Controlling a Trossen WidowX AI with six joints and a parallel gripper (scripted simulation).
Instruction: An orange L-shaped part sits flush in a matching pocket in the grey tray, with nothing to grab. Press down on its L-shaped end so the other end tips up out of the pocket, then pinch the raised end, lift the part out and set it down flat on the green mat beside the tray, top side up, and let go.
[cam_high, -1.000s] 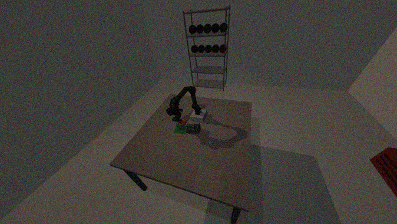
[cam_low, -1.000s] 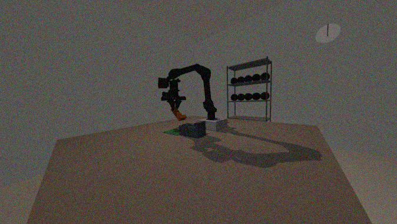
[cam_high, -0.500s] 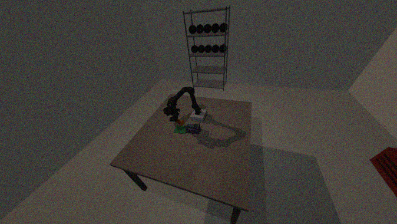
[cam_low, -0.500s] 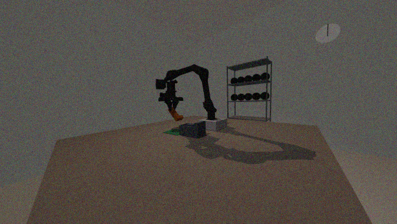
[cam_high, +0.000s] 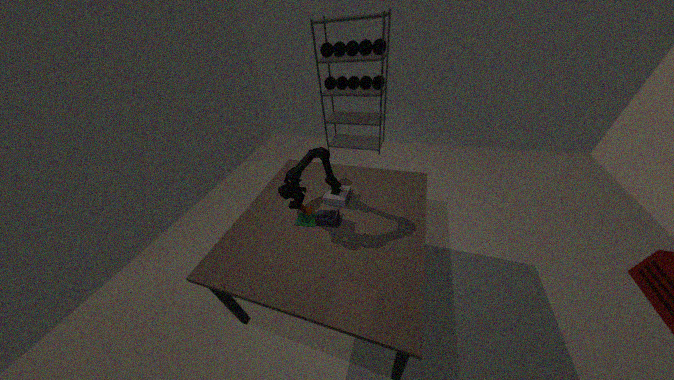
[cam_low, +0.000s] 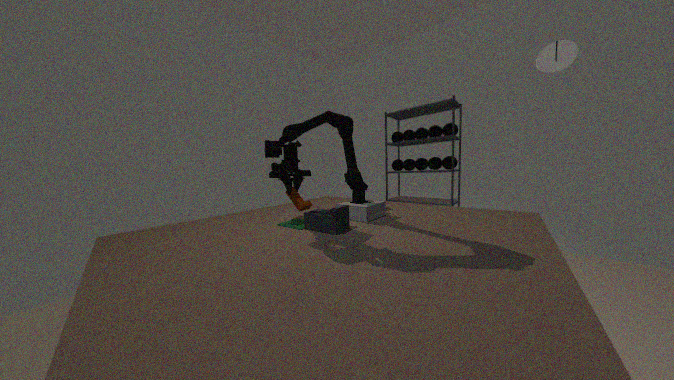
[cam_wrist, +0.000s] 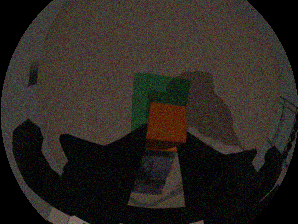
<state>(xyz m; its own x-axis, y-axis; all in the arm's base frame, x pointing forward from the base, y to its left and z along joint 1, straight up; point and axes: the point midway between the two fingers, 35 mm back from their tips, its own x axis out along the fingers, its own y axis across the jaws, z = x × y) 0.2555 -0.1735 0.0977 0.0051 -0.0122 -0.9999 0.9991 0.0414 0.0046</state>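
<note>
Now: the green mat 20 mm to the left of my gripper tip and 140 mm below it. From my gripper tip the other things lie so: orange part (20 mm behind, 30 mm to the left, 30 mm below).
</note>
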